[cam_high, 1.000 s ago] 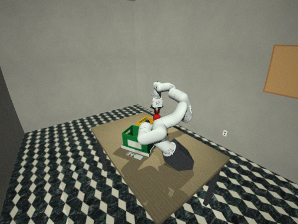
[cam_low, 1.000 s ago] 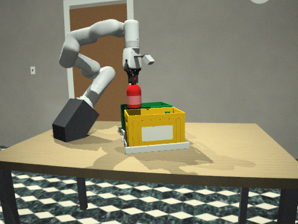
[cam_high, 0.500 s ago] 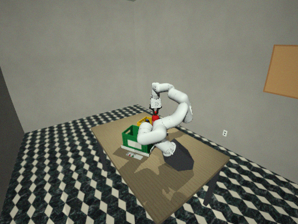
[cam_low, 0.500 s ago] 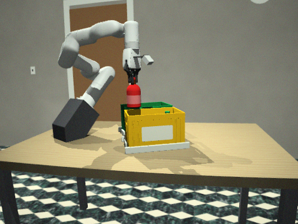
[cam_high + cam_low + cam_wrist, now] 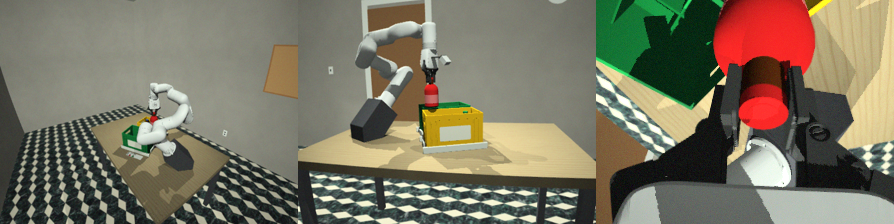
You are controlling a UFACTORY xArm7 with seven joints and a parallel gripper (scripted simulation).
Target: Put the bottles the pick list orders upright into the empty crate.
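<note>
Now: hand 7 cm above the red bottle. The rest, counted from my hand: green crate 25 cm below, 16 cm to the left, 1 cm behind; green-capped bottle 25 cm below, 12 cm to the right, 9 cm ahead; yellow crate 25 cm below, 13 cm ahead, 3 cm to the right.
</note>
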